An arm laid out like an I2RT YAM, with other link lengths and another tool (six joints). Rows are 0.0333 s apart.
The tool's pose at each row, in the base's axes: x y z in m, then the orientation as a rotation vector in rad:
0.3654 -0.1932 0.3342 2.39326 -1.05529 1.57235
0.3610 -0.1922 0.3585 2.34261 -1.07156 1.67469
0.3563 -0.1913 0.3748 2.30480 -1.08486 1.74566
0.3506 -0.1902 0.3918 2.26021 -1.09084 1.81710
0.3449 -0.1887 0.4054 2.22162 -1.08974 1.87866
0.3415 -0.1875 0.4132 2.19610 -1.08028 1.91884
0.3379 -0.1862 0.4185 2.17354 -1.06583 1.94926
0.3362 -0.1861 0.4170 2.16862 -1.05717 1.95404
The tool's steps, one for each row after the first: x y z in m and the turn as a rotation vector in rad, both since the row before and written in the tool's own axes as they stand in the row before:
0.0188 -0.0051 -0.0152 0.03187 0.06169 0.03304
0.0127 -0.0033 -0.0108 0.02206 0.04276 0.02496
0.0135 -0.0037 -0.0113 0.02083 0.04699 0.01997
0.0107 -0.0032 -0.0097 0.01987 0.04056 0.01394
0.0062 -0.0022 -0.0055 0.01465 0.02742 0.00371
0.0041 -0.0013 -0.0049 0.01096 0.02358 -0.00238
-0.0013 0.0014 -0.0012 0.00215 0.00539 -0.00487

